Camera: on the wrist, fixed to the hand. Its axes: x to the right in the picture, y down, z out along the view.
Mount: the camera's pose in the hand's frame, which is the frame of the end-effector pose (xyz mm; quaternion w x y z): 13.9 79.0 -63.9 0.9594 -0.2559 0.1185 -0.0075
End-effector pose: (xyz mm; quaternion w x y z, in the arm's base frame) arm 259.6 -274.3 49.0 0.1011 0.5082 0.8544 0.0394
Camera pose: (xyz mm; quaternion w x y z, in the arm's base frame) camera 307.5 -221.9 123.0 0.1261 0.4506 0.8254 0.3159
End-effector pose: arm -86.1 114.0 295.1 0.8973 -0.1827 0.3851 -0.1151
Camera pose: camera -118.3 165.5 212.5 0.7676 -0.3941 0.5039 -0.0403
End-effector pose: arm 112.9 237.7 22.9 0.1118 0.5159 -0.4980 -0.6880
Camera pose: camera 130.8 154.2 79.6 0.2931 0.5516 -0.2846 -0.7272
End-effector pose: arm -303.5 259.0 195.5 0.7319 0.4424 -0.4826 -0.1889
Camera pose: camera -253.1 321.4 259.4 0.8712 0.2631 -0.3246 -0.2578
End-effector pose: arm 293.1 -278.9 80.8 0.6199 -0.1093 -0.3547 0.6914
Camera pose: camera 266.4 -241.6 -10.9 0.6139 -0.3427 -0.4446 0.5549
